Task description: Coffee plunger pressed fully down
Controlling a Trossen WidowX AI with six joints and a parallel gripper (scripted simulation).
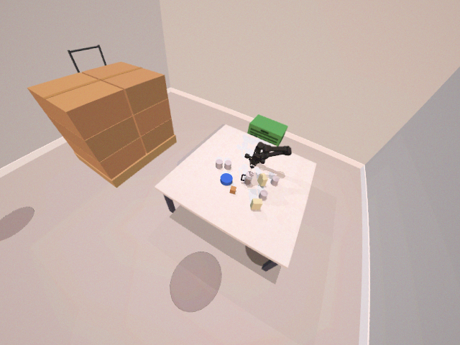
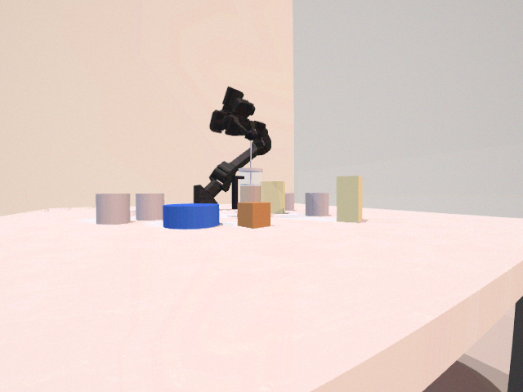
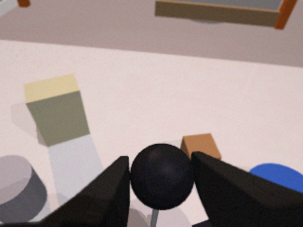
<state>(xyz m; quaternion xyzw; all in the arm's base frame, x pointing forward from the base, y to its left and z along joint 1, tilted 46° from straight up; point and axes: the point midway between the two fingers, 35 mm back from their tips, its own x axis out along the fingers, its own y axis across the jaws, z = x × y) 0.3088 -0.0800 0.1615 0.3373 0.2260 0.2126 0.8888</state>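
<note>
Right now my gripper tip is 120 mm above the coffee press and 20 mm to the left of it. The rest, counted from my gripper tip: orange cube (220 mm below, 160 mm ahead, 70 mm to the right); then blue disc (220 mm below, 180 mm to the right, 90 mm ahead).
</note>
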